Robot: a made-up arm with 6 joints.
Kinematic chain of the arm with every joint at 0, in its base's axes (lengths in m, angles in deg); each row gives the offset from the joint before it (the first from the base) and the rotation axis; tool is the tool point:
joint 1: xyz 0 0 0.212 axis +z
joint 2: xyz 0 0.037 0 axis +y
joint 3: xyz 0 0 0.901 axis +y
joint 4: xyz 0 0 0.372 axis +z
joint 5: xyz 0 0 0 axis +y
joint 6: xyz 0 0 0.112 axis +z
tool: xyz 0 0 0
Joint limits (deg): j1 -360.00..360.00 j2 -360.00..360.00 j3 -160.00..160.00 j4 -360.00..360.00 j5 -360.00..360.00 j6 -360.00..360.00
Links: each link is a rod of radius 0.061 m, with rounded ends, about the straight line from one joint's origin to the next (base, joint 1, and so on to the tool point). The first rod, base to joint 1, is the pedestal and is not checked.
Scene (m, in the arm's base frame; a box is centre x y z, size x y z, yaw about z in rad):
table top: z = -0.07
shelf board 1: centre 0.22 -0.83 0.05 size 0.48 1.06 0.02 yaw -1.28
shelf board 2: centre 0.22 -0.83 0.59 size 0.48 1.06 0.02 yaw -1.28
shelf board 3: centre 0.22 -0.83 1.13 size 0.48 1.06 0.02 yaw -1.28
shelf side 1: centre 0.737 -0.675 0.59 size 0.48 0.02 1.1 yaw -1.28
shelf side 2: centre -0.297 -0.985 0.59 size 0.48 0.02 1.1 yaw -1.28
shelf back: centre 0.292 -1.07 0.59 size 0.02 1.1 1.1 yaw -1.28
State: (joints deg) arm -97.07 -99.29 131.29 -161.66 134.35 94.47
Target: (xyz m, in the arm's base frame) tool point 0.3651 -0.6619 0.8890
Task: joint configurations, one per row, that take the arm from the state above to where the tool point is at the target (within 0.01 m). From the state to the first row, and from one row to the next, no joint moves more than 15 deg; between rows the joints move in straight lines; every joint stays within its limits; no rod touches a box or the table.
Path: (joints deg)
1: -93.23 -85.09 127.60 -162.55 131.87 94.47
2: -89.39 -70.89 123.92 -163.44 129.39 94.47
3: -85.55 -56.69 120.23 -164.33 126.91 94.47
4: -81.71 -42.50 116.55 -165.22 124.43 94.47
5: -77.87 -28.30 112.86 -166.10 121.95 94.47
6: -74.03 -14.10 109.17 -166.99 119.47 94.47
7: -70.19 0.10 105.49 -167.88 116.99 94.47
8: -66.35 14.30 101.80 -168.77 114.51 94.47
9: -62.51 28.50 98.11 -169.66 112.03 94.47

